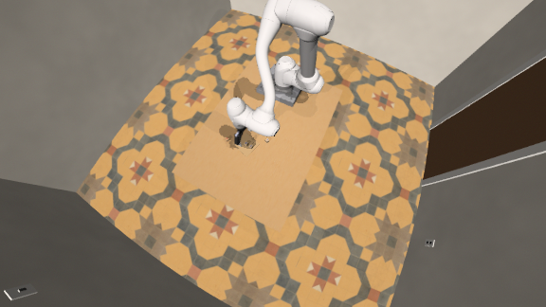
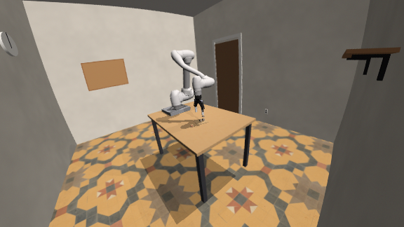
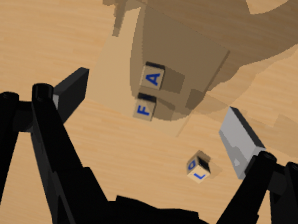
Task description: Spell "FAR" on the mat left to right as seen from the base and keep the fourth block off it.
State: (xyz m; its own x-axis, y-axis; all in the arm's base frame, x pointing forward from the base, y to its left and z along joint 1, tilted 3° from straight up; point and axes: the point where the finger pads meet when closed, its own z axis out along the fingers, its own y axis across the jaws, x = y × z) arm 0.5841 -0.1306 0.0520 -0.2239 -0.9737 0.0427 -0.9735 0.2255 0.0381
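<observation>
The R block lies 150 mm to the right of my hand, 110 mm below it and 10 mm ahead of it. Also, from my hand: tan mat (120 mm below, 10 mm ahead).
</observation>
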